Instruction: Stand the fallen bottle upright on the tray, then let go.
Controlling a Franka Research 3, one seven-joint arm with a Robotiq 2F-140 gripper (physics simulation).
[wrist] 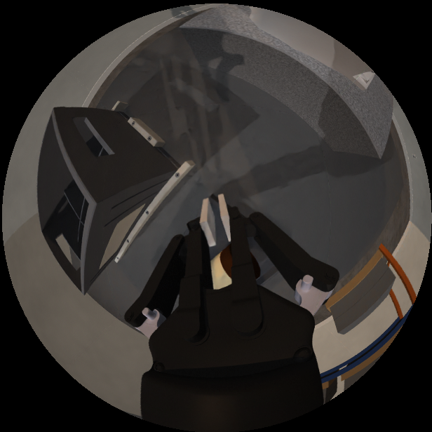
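My gripper (pixel 215 205) is shut to a narrow gap, with its two pale fingertip pads close together and no object held between them. A brown rounded thing with a cream part, likely the bottle (pixel 227 265), shows partly behind and between the finger links, below the fingertips in the view. The gripper hides most of it, so I cannot tell whether it is upright or lying. The tray cannot be made out clearly.
A dark box-like unit (pixel 132 165) with pale screwed strips stands at the left on a dark grey table top (pixel 280 200). A speckled grey block (pixel 300 85) lies along the upper right. Orange and blue rails and a grey-brown box (pixel 362 302) show at the lower right.
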